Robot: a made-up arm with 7 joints.
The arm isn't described. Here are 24 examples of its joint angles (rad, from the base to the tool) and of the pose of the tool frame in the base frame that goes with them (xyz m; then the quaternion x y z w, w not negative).
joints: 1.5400 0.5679 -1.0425 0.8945 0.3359 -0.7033 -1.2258
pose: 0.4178 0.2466 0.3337 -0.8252 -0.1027 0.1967 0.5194
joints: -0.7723 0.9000 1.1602 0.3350 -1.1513 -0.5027 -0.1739
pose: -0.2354 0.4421 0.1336 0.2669 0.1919 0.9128 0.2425
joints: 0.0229 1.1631 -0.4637 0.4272 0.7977 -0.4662 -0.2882
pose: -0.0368 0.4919 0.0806 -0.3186 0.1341 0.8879 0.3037
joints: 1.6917 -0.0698 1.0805 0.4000 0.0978 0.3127 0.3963
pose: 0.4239 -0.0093 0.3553 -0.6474 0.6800 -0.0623 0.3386
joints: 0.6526 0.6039 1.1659 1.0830 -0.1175 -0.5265 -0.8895
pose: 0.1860 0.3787 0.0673 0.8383 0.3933 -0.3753 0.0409
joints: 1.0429 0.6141 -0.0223 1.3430 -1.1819 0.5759 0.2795
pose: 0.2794 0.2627 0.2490 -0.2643 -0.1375 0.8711 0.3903
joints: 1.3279 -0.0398 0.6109 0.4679 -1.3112 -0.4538 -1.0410
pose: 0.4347 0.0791 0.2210 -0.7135 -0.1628 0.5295 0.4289
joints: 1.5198 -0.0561 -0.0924 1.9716 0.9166 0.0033 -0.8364
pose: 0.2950 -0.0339 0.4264 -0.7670 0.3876 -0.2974 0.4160
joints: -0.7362 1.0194 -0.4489 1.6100 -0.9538 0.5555 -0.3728
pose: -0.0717 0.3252 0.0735 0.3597 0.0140 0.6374 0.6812
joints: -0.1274 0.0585 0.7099 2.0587 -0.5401 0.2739 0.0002
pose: 0.0119 0.1356 0.0112 -0.4551 0.0808 0.8064 0.3688
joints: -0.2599 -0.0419 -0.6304 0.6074 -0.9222 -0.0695 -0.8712
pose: -0.0714 0.0066 -0.1532 -0.0033 0.3176 0.6378 0.7017
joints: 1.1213 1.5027 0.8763 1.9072 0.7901 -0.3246 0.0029
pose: -0.0237 0.4040 0.4306 -0.5130 -0.5338 -0.0199 0.6719
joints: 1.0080 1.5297 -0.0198 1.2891 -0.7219 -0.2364 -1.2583
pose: 0.0239 0.4585 0.4289 -0.3453 -0.8003 0.3288 0.3635
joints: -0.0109 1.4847 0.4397 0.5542 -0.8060 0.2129 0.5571
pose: -0.0074 0.5068 0.3043 0.1863 0.1369 0.9696 0.0797
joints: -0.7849 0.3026 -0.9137 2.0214 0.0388 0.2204 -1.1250
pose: -0.1832 0.0325 0.0043 -0.3040 0.5621 0.7036 0.3108
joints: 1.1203 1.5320 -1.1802 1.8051 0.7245 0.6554 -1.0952
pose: 0.1232 0.4093 0.2786 -0.3454 -0.0990 0.8488 0.3880
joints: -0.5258 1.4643 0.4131 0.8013 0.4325 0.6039 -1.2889
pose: 0.0023 0.5356 0.2601 0.1274 0.4366 -0.8903 0.0244
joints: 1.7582 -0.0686 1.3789 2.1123 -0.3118 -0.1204 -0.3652
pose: 0.2685 0.1370 0.3658 0.9411 0.3066 0.0266 0.1404
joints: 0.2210 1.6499 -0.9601 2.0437 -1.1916 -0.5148 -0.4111
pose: 0.0906 0.3429 0.2793 0.3118 -0.0895 0.0633 0.9438
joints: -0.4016 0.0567 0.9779 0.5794 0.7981 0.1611 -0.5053
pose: -0.1750 0.0585 -0.1413 0.4765 -0.2251 -0.6390 0.5603
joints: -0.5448 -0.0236 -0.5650 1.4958 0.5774 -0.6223 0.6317
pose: -0.1645 -0.0678 -0.0794 -0.4647 0.7689 0.0450 0.4368
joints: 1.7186 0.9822 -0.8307 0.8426 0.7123 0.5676 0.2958
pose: 0.2588 0.3890 0.3715 -0.4885 0.3856 0.5880 0.5166
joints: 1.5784 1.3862 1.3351 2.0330 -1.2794 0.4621 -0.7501
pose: -0.0852 0.3422 0.2987 0.3835 0.6445 -0.0658 0.6582
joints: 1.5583 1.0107 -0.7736 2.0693 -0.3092 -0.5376 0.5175
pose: 0.2144 0.2845 0.4109 0.1026 -0.4192 0.1545 0.8888
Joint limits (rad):
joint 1: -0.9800..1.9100
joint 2: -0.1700..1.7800
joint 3: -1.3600..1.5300
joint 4: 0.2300..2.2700
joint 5: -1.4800..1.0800
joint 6: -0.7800..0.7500
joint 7: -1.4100..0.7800
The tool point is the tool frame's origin. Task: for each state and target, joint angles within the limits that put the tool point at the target. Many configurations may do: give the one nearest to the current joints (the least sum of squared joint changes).
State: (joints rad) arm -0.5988 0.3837 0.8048 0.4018 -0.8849 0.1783 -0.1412
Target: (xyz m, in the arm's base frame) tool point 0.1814 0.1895 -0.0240
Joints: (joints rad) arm 0.4042 0.2067 0.6017 1.0259 -1.0668 0.3000 -0.0882
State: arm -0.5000 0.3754 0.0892 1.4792 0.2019 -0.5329 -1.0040
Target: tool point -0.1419 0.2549 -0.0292
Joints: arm -0.7435 0.5028 0.1659 1.5610 0.1611 -0.5164 -1.0059
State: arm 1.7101 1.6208 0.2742 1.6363 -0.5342 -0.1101 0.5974
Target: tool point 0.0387 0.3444 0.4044
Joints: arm 1.6502 1.1957 0.1494 2.1488 -0.6527 0.0320 0.5840
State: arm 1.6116 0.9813 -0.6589 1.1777 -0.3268 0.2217 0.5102
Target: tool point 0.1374 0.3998 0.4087
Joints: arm 1.6658 1.2192 -0.5964 1.4109 -0.4024 0.3059 0.5657
